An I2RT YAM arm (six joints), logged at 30 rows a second.
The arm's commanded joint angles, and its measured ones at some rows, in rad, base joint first. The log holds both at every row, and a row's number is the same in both.
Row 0, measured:
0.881, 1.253, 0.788, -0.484, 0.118, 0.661
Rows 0 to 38, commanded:
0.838, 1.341, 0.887, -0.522, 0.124, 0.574
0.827, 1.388, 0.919, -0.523, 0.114, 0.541
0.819, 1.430, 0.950, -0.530, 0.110, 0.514
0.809, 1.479, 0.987, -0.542, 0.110, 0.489
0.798, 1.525, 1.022, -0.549, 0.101, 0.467
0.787, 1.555, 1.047, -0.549, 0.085, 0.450
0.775, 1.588, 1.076, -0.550, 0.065, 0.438
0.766, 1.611, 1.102, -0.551, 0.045, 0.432
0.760, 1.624, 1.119, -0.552, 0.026, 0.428
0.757, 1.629, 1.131, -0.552, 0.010, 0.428
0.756, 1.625, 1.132, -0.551, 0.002, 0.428
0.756, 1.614, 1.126, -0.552, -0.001, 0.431
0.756, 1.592, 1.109, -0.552, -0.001, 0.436
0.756, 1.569, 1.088, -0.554, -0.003, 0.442
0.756, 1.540, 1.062, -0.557, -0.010, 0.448
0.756, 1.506, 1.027, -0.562, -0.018, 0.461
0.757, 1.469, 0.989, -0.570, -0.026, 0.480
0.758, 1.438, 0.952, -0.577, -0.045, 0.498
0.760, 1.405, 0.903, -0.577, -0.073, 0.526
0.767, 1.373, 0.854, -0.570, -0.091, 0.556
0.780, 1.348, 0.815, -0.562, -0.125, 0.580
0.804, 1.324, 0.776, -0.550, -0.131, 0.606
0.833, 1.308, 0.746, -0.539, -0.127, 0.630
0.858, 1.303, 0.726, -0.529, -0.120, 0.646
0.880, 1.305, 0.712, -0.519, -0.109, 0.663
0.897, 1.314, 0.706, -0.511, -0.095, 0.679
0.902, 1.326, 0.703, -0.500, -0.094, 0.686
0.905, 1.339, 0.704, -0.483, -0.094, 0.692
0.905, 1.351, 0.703, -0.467, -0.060, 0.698
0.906, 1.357, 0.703, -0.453, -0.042, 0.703
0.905, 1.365, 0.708, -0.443, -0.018, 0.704
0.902, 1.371, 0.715, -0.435, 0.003, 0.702
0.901, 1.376, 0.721, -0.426, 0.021, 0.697
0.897, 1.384, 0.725, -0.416, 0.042, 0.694
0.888, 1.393, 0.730, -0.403, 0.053, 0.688
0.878, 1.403, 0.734, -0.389, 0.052, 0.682
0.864, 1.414, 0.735, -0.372, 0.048, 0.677
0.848, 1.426, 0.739, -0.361, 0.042, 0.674
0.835, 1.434, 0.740, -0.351, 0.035, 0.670
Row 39, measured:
0.864, 1.409, 0.717, -0.397, 0.001, 0.651
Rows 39 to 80, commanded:
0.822, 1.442, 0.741, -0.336, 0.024, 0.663
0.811, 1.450, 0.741, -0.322, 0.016, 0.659
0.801, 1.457, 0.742, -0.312, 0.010, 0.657
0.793, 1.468, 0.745, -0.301, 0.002, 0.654
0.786, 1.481, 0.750, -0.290, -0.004, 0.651
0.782, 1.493, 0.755, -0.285, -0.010, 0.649
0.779, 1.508, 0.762, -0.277, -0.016, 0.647
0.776, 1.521, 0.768, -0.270, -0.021, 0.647
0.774, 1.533, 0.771, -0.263, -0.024, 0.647
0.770, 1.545, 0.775, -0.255, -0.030, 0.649
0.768, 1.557, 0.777, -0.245, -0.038, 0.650
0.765, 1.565, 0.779, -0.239, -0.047, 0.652
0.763, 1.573, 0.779, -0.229, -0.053, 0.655
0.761, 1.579, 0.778, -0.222, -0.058, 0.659
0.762, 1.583, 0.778, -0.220, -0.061, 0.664
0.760, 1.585, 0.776, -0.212, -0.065, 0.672
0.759, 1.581, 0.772, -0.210, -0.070, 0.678
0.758, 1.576, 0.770, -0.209, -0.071, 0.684
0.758, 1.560, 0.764, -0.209, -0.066, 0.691
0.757, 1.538, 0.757, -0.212, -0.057, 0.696
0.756, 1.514, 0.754, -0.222, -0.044, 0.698
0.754, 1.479, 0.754, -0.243, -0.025, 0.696
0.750, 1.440, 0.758, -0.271, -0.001, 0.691
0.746, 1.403, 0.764, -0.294, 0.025, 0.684
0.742, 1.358, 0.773, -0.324, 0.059, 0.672
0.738, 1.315, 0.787, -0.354, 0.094, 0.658
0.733, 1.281, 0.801, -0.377, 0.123, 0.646
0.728, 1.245, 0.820, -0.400, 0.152, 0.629
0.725, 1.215, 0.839, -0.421, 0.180, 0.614
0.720, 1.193, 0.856, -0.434, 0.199, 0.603
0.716, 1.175, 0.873, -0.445, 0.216, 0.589
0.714, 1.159, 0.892, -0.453, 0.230, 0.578
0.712, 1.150, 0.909, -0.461, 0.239, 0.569
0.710, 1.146, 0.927, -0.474, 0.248, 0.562
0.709, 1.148, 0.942, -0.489, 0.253, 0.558
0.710, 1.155, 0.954, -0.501, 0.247, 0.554
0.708, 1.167, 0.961, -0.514, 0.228, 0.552
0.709, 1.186, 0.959, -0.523, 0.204, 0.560
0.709, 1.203, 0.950, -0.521, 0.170, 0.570
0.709, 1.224, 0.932, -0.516, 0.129, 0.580
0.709, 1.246, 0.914, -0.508, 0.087, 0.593
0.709, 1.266, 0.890, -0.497, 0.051, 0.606
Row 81, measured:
0.712, 1.213, 0.934, -0.451, 0.145, 0.587
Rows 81 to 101, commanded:
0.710, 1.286, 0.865, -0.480, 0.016, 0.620
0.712, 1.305, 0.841, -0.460, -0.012, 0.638
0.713, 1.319, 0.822, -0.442, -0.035, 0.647
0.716, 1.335, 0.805, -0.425, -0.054, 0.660
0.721, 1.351, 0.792, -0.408, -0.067, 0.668
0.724, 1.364, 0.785, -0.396, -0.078, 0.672
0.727, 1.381, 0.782, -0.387, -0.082, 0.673
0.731, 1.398, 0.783, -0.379, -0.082, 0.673
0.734, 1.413, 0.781, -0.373, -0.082, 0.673
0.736, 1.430, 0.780, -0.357, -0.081, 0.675
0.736, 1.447, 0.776, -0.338, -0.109, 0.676
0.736, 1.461, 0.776, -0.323, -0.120, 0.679
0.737, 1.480, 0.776, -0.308, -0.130, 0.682
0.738, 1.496, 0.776, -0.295, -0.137, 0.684
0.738, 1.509, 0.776, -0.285, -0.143, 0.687
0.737, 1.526, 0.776, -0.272, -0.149, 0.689
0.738, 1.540, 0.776, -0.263, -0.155, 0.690
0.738, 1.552, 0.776, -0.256, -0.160, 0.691
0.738, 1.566, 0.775, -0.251, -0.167, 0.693
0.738, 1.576, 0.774, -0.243, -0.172, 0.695
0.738, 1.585, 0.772, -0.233, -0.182, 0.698
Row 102, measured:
0.733, 1.564, 0.795, -0.274, -0.146, 0.658
